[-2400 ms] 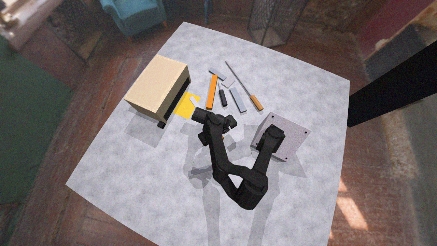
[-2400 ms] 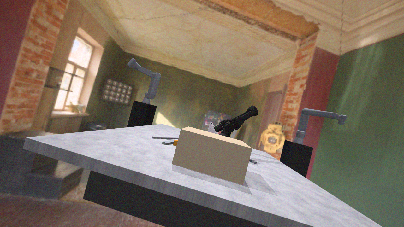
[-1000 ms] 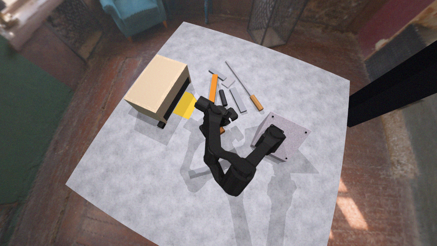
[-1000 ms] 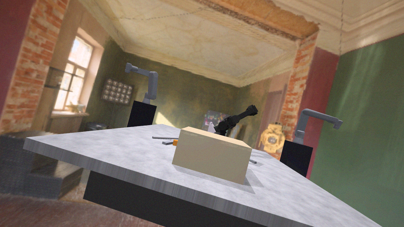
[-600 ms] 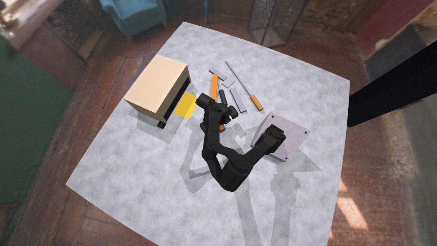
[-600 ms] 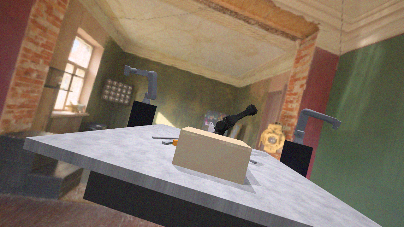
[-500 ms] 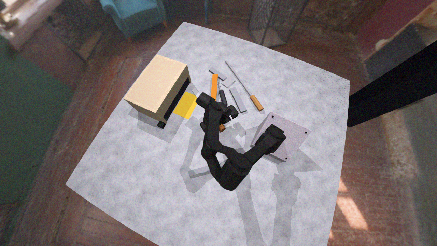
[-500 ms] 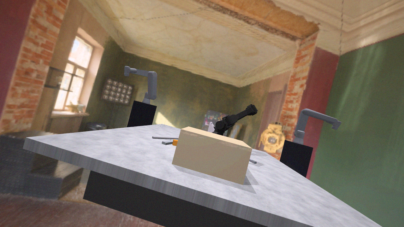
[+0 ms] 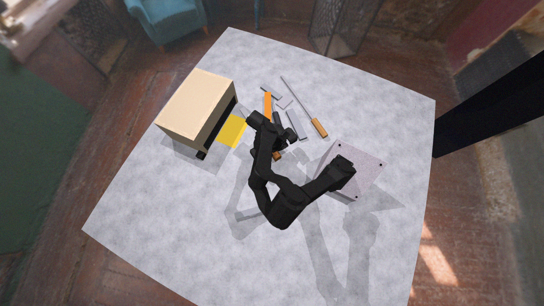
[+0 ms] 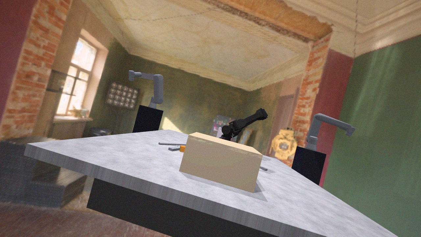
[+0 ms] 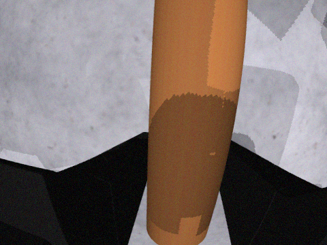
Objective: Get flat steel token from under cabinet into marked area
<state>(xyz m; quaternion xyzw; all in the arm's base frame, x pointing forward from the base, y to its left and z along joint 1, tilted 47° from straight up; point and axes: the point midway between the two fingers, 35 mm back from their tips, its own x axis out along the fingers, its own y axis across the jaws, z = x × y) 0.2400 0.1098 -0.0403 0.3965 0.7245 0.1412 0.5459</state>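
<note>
Now: the grey bar 170 mm to the right of my gripper tip and 10 mm behind it. The rest, counted from my gripper tip: flat grey token: 380 mm ahead, 10 mm below; orange bar: 150 mm to the right, 120 mm ahead; black-handled tool: 160 mm to the right, 90 mm ahead.
</note>
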